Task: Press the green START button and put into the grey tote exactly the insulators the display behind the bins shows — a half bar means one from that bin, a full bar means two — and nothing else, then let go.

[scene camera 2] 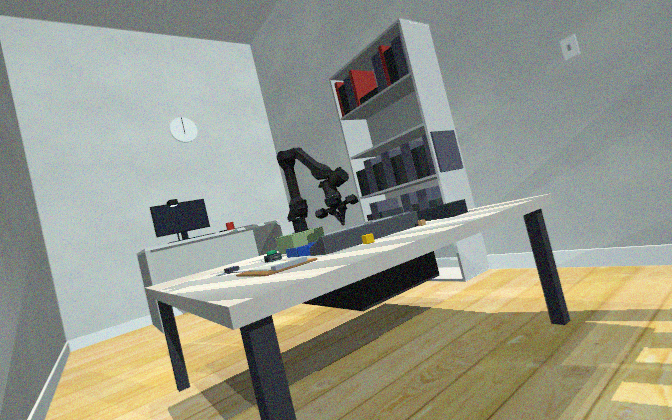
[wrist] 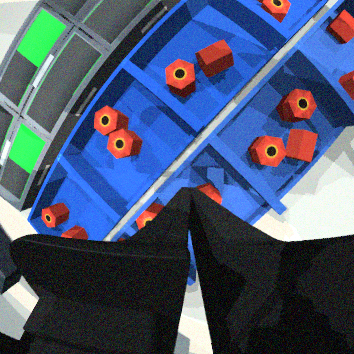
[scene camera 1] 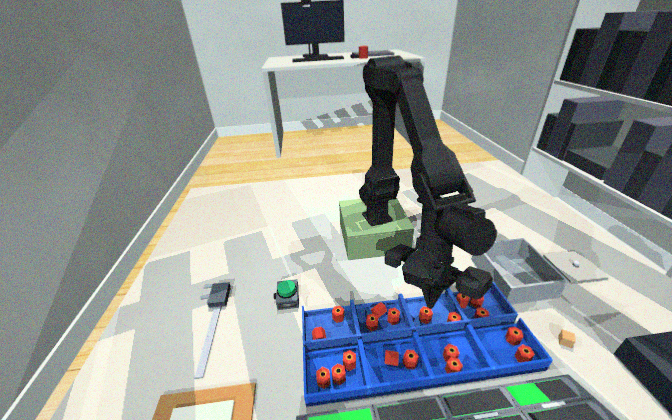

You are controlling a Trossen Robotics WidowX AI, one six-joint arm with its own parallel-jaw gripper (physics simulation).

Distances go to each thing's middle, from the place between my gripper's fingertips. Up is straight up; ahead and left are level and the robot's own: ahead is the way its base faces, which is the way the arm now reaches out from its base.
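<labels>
Wooden-framed board (scene camera 1: 244,394): 450 mm to the right of my gripper, 90 mm ahead of it, 60 mm below it. The caliper-like tool (scene camera 1: 219,293) is likewise 60 mm below my gripper, 440 mm to the right of it and 170 mm behind it. Grey tote (scene camera 1: 522,274): 270 mm to the left of my gripper, 60 mm behind, 40 mm below. My gripper is 40 mm above the display (scene camera 2: 327,244), 170 mm short of it and 70 mm to the left of it. Going by their middles, of the things named here the display is the nearest to my gripper.
</labels>
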